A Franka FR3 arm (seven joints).
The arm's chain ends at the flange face. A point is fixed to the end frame.
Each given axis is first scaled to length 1.
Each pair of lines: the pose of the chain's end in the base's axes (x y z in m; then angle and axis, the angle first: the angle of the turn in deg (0 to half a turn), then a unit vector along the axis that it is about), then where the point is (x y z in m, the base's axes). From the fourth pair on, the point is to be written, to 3 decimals.
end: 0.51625 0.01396 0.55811 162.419 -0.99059 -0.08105 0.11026
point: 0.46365 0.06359 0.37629
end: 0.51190 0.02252 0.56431 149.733 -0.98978 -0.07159 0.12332
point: 0.45404 0.11174 0.40005
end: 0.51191 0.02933 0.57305 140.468 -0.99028 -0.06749 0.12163
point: 0.45532 0.14501 0.42573
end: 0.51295 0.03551 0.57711 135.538 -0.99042 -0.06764 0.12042
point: 0.457 0.164 0.440
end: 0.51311 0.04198 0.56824 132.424 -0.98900 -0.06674 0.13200
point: 0.454 0.177 0.440
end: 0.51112 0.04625 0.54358 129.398 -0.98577 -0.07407 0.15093
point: 0.446 0.187 0.425
